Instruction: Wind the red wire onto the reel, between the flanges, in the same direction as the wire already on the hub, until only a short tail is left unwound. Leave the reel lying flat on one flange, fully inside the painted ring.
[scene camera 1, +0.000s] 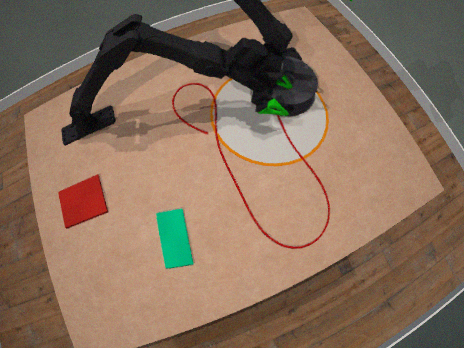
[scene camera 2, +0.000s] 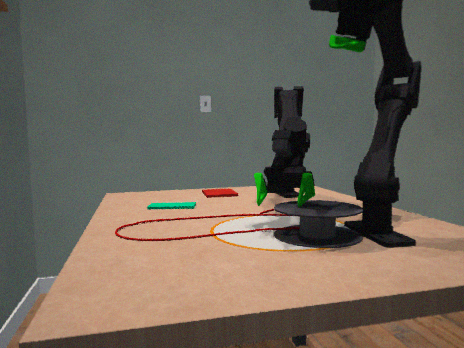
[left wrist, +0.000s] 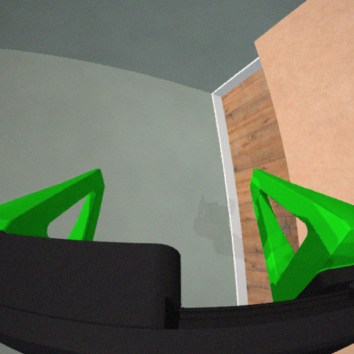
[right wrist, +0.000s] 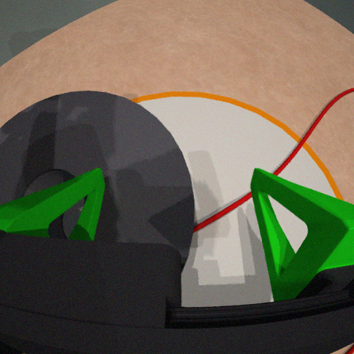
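Pixels of known places: left gripper, fingertip midpoint: (scene camera 2: 338, 18); right gripper, fingertip midpoint: (scene camera 1: 289, 100) (scene camera 2: 277, 204); left arm's base, link origin: (scene camera 2: 376, 234); right arm's base, link origin: (scene camera 1: 87, 126) (scene camera 2: 285, 193).
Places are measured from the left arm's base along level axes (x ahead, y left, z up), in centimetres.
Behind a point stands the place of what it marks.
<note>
The dark reel (scene camera 1: 303, 90) @(y 1.2, x 19.3, z 6.5 cm) (scene camera 2: 318, 227) @(y 2.1, x 14.6, z 2.9 cm) (right wrist: 135, 145) lies flat on one flange on the white disc; its flanges cover part of the orange painted ring (scene camera 1: 275, 164) @(y -14.4, x 35.7, z 0.1 cm) (scene camera 2: 212, 231) @(y -10.4, x 36.5, z 0.0 cm) (right wrist: 187, 94). The red wire (scene camera 1: 329, 210) @(y -5.6, x 53.1, z 0.4 cm) (scene camera 2: 150, 240) @(y -4.8, x 50.8, z 0.2 cm) (right wrist: 225, 212) runs from between the flanges into a long loop, then a small loop; its free end lies left of the ring in scene camera 1. Wire turns on the hub are not distinct. My right gripper (scene camera 1: 281, 95) @(y -4.8, x 21.8, z 6.9 cm) (scene camera 2: 280, 205) @(y -4.8, x 21.8, z 6.9 cm) (right wrist: 177, 176) is open at the reel, one finger over the upper flange. My left gripper (scene camera 2: 347, 43) (left wrist: 176, 176) is open, high above the table.
A red square (scene camera 1: 83, 201) @(y -69.2, x 28.4, z 1.0 cm) (scene camera 2: 220, 193) @(y -64.9, x 28.2, z 1.0 cm) and a green rectangle (scene camera 1: 175, 239) @(y -45.5, x 46.8, z 0.8 cm) (scene camera 2: 171, 205) @(y -44.1, x 46.6, z 0.8 cm) lie flat at the left of both scene views, away from the wire. The left arm's base stands close beside the reel in scene camera 2. The table edge shows in the left wrist view.
</note>
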